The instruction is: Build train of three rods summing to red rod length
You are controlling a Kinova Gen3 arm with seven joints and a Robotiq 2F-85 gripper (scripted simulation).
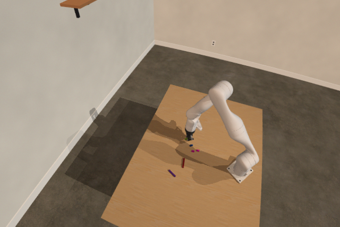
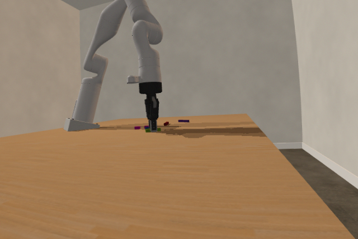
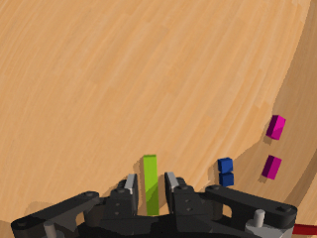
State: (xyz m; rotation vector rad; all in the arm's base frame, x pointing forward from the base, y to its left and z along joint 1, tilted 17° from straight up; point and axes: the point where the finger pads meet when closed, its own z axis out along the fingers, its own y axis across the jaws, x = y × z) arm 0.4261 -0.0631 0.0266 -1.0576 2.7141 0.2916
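Now: hand 10 mm above the lime-green rod. The rest, counted from my hand: red rod: 190 mm to the left, 60 mm behind, 10 mm below; purple rod: 300 mm to the left, 30 mm behind, 10 mm below.
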